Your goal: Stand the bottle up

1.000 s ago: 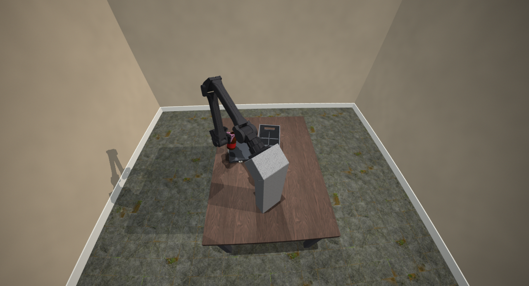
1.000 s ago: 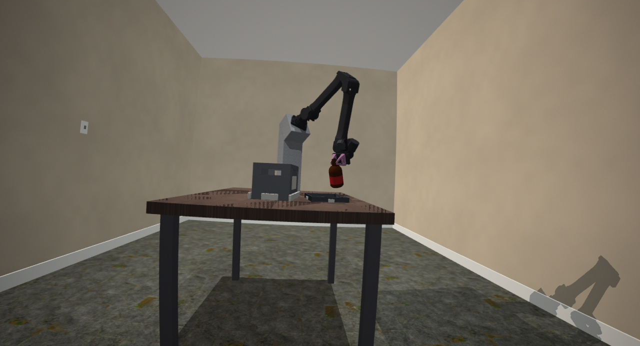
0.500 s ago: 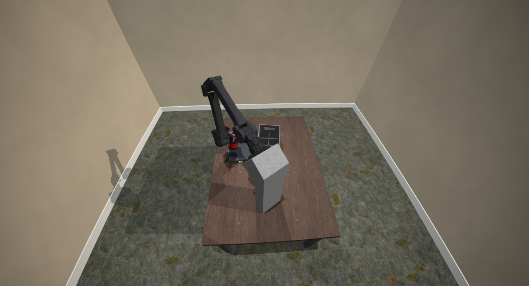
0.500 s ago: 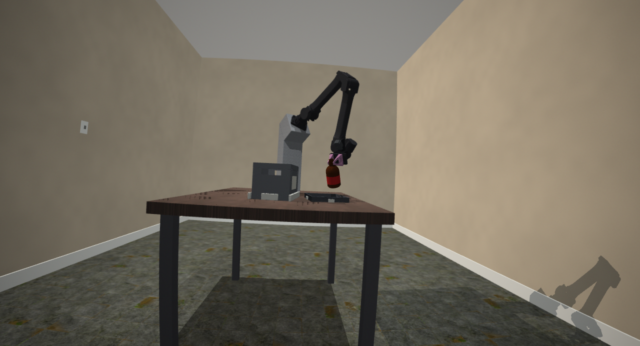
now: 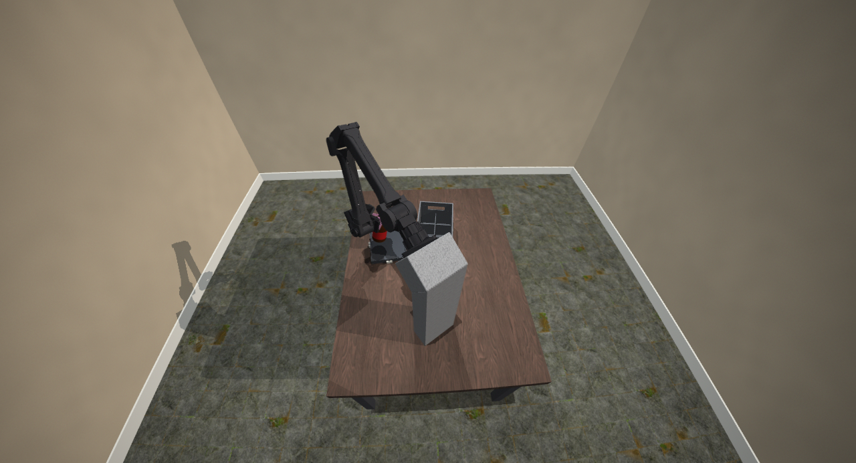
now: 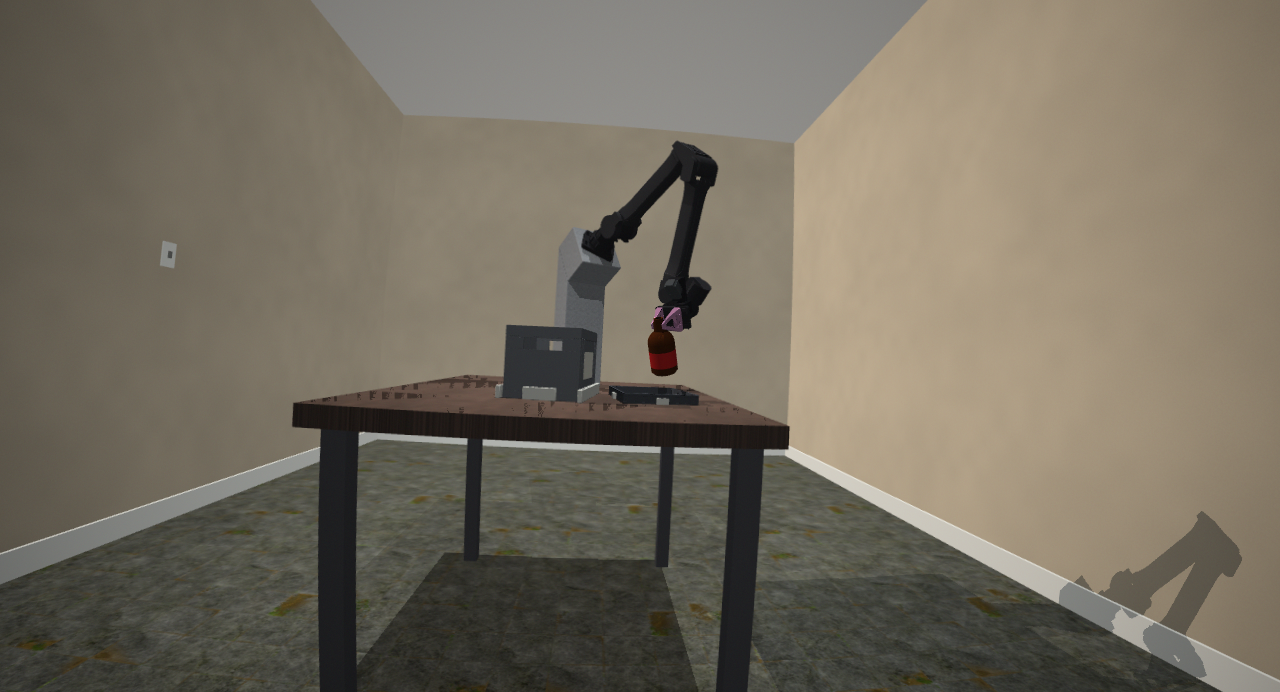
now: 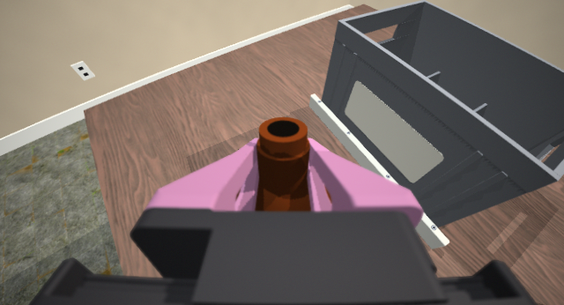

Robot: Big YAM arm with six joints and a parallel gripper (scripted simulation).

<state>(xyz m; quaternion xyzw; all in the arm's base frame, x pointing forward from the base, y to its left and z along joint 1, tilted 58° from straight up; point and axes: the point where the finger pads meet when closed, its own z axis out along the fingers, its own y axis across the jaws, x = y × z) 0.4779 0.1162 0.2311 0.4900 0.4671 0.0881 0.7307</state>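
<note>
The brown bottle is 20 mm behind my hand, 10 mm to the left of it and 50 mm below it. Round my hand: dark grey tray 10 mm behind, 10 mm to the right, 190 mm below; dark crate 20 mm ahead, 270 mm to the right, 120 mm below.
</note>
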